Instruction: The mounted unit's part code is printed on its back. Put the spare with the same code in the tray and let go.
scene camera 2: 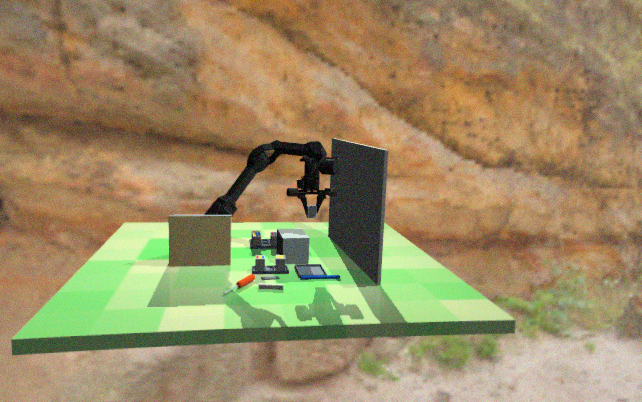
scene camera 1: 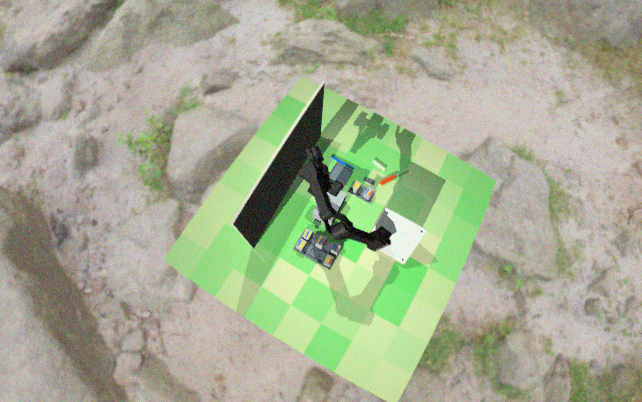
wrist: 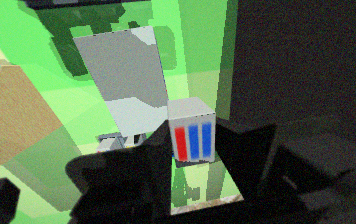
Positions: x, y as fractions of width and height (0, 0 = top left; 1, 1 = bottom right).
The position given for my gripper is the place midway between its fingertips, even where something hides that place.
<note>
My gripper (wrist: 0.52, 0.54) holds a spare (wrist: 0.54, 0.55). Further things: a grey mounted unit (wrist: 0.35, 0.29) and a dark wall panel (scene camera 2: 0.56, 0.54).
The dark wall panel shows as well in scene camera 1 (scene camera 1: 0.39, 0.55) and in the wrist view (wrist: 0.80, 0.30).
</note>
